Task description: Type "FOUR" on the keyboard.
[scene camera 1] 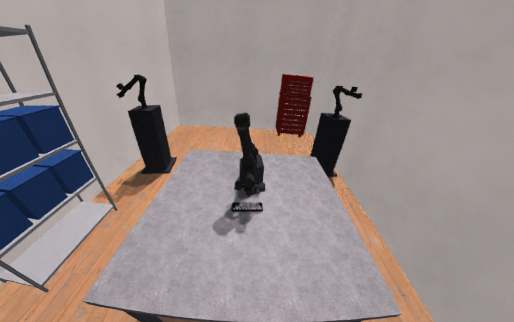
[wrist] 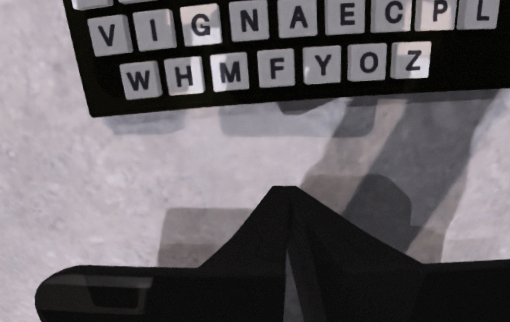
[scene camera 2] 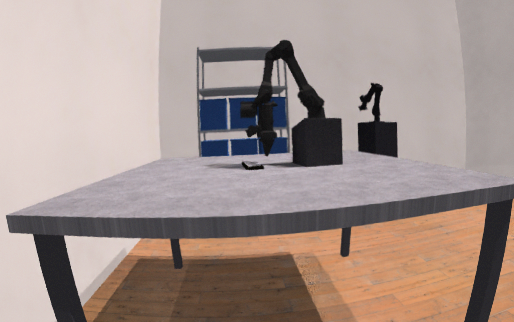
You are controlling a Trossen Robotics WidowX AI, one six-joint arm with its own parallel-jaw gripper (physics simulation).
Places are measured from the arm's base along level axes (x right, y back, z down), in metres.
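Pixels of known places: gripper, fingertip midpoint: (scene camera 1: 249,196) (wrist: 283,197) (scene camera 2: 266,156); arm's base, origin of the base link: (scene camera 2: 317,122).
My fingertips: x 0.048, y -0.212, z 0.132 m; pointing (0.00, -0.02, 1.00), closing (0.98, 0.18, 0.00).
For each thing: its top centre in the pictures, then the offset to it from my fingertips. Level surfaces: height alone.
- black keyboard, middle of its top: (wrist: 310,16) (scene camera 2: 251,162) (scene camera 1: 247,205) dx +0.021, dy -0.059, dz +0.025 m
- F, middle of its top: (wrist: 276,68) dx +0.006, dy -0.042, dz +0.025 m
- O, middle of its top: (wrist: 368,62) dx +0.042, dy -0.039, dz +0.025 m
- grey table, its level: dz +0.041 m
The black keyboard (scene camera 1: 247,210) (scene camera 2: 252,168) (wrist: 107,104) with pale keys lies flat on the table. In the wrist view its bottom row reads W, H, M, F (wrist: 276,68), Y, O (wrist: 368,62), Z, and the row above reads V, I, G, N, A, E, C, P, L. The top row is mostly cut off by the view's edge; the U and R letters do not show. My gripper (scene camera 2: 267,154) (wrist: 283,197) is shut and empty, its tips pointing down. It hangs above the table, on the near side of the bottom row in the wrist view, apart from the keys.
The keyboard lies on the grey table (scene camera 1: 240,270) (scene camera 2: 200,200), in front of the arm's black base block (scene camera 2: 317,142). Off the table stand a shelf rack (scene camera 2: 242,54) with blue bins, a red cabinet (scene camera 1: 295,105) and two black pedestals (scene camera 1: 148,137) (scene camera 1: 330,140) with small arms.
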